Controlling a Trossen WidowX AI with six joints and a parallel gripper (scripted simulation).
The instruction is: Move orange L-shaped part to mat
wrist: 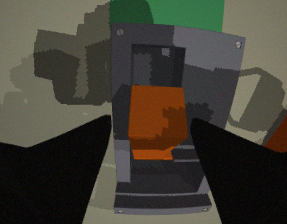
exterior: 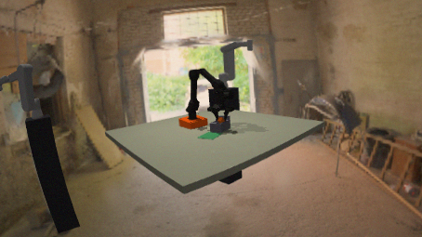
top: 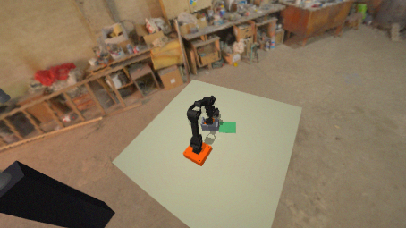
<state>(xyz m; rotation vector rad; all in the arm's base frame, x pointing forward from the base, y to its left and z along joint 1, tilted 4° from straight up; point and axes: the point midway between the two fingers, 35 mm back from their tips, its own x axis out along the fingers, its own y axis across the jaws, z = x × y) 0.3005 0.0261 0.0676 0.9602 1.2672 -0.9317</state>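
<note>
Now: gripper tip 30 mm short of the green mat, 140 mm to the left of it and 80 mm above it. The rest, counted from my gripper tip: orange L-shaped part: 30 mm behind, 30 mm to the left, 30 mm below.
</note>
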